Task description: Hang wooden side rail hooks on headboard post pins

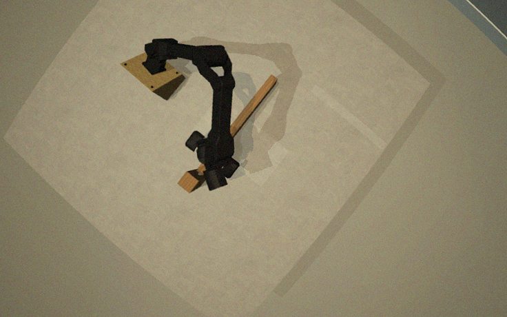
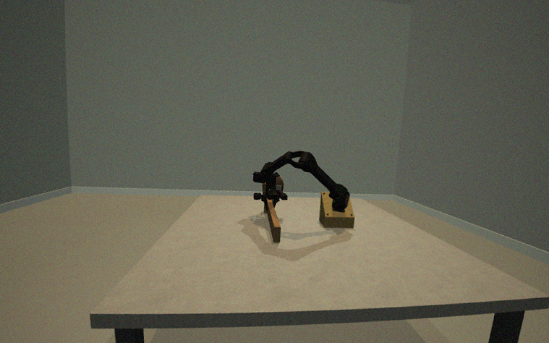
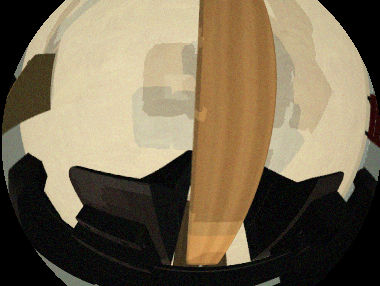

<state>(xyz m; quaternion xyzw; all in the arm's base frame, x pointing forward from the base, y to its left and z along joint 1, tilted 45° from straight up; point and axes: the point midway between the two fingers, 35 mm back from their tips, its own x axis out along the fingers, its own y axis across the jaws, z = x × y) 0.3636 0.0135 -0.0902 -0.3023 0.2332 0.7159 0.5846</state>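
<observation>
Right now the headboard post is 11 cm to the right of my gripper tip, 4 cm above it and 2 cm ahead of it.
</observation>
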